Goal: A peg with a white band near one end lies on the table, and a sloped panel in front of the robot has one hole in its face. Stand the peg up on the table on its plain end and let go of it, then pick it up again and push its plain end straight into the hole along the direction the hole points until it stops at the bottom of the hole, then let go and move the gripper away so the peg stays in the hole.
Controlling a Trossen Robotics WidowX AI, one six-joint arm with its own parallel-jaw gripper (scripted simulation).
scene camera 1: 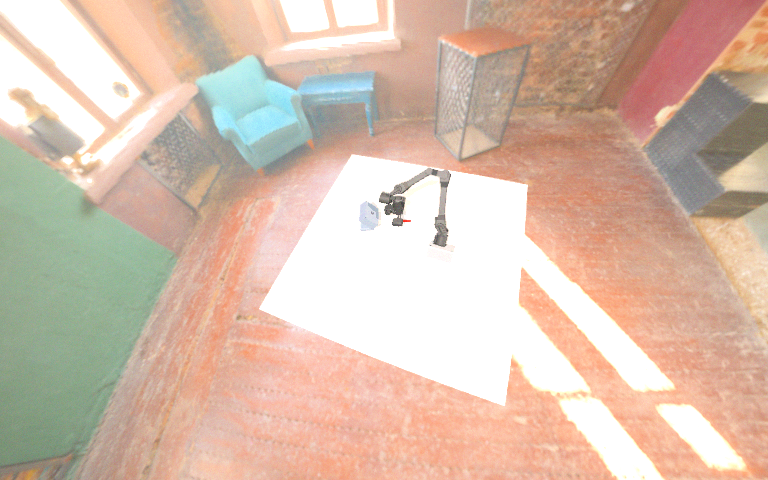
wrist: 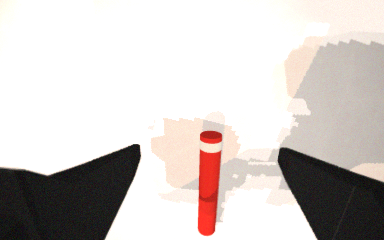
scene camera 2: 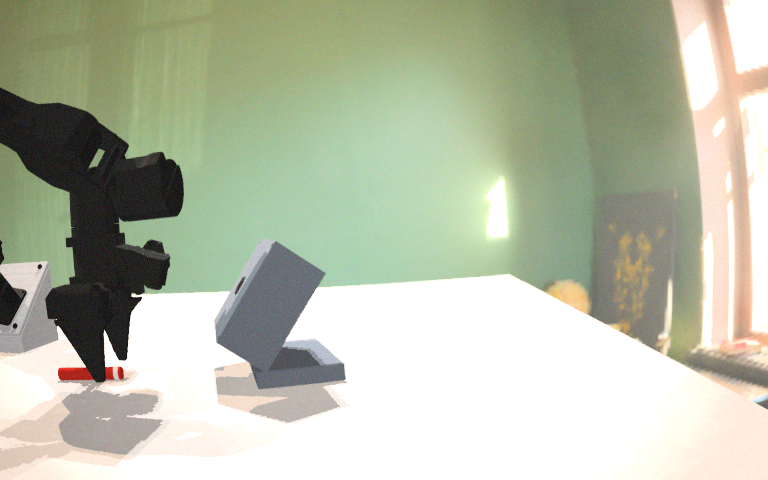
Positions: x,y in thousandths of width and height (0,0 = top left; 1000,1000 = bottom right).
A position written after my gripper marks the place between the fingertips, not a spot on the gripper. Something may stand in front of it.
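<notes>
In scene camera 2 I see my gripper (scene camera 2: 146,772), open and holding nothing. A sloped panel (scene camera 2: 331,676) is visible there too, and so is a flat grey foot (scene camera 2: 398,753). The wrist view shows me a peg (wrist: 548,610), and my gripper (wrist: 546,635) is in that view as well.
</notes>
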